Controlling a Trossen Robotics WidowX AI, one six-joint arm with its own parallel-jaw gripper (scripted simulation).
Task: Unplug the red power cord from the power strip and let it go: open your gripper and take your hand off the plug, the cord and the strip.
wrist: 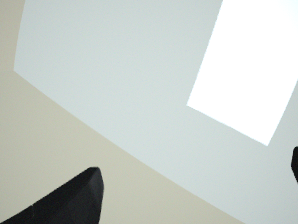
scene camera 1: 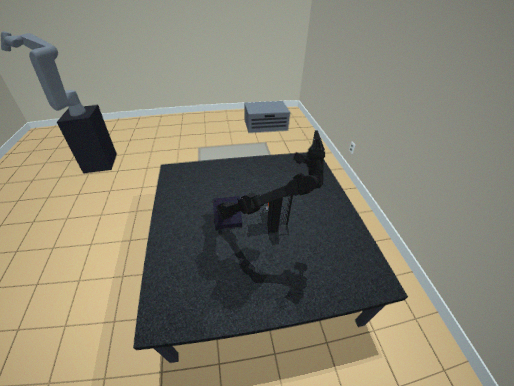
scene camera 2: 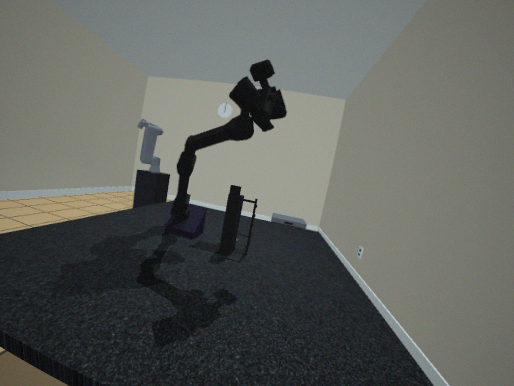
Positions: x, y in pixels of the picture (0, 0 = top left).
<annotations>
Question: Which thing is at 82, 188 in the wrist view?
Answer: My gripper.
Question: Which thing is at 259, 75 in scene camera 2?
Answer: My gripper.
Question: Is my gripper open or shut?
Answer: Open.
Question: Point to a dark upright post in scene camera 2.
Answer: At 234, 194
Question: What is my gripper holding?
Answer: Nothing.
</annotations>
